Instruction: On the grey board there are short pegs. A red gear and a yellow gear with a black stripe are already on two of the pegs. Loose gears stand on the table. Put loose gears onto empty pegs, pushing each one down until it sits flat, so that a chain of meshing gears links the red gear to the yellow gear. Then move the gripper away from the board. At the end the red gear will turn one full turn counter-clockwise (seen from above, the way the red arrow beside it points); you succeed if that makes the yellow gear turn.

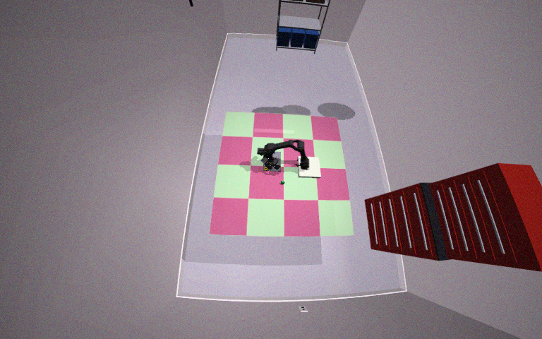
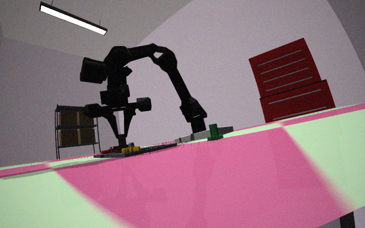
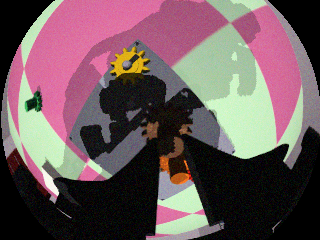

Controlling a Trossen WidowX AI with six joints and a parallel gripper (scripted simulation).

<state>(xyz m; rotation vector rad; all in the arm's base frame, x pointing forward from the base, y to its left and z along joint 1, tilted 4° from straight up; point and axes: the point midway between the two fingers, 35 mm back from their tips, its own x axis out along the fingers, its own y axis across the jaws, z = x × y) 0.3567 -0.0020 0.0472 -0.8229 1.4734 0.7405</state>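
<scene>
My gripper tip is now 10 mm above the brown gear. Also, from my gripper tip: orange gear: 20 mm behind, 50 mm to the right, 20 mm below; then grey board: 40 mm behind, 20 mm to the right, 40 mm below; then yellow gear: 10 mm ahead, 70 mm to the left, 30 mm below.
</scene>
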